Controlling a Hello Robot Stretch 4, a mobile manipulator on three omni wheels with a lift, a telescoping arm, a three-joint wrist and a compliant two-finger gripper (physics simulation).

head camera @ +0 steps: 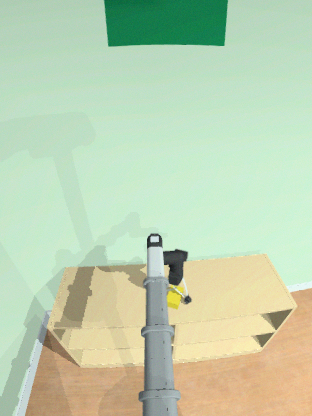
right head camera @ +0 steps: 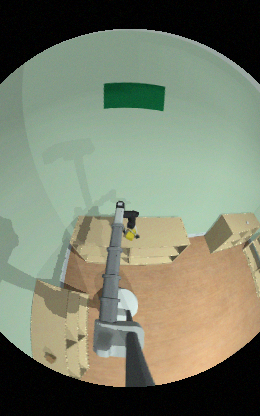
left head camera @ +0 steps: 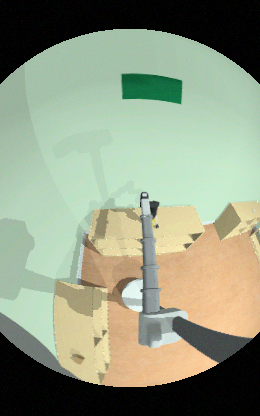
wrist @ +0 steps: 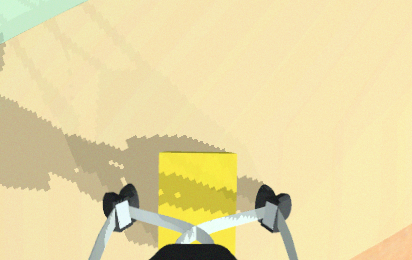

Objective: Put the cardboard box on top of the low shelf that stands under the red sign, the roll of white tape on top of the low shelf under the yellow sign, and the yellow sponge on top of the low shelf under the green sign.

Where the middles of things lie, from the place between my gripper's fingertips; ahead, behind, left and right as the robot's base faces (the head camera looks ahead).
My gripper is now 20 mm below the yellow sponge [wrist: 196, 187].
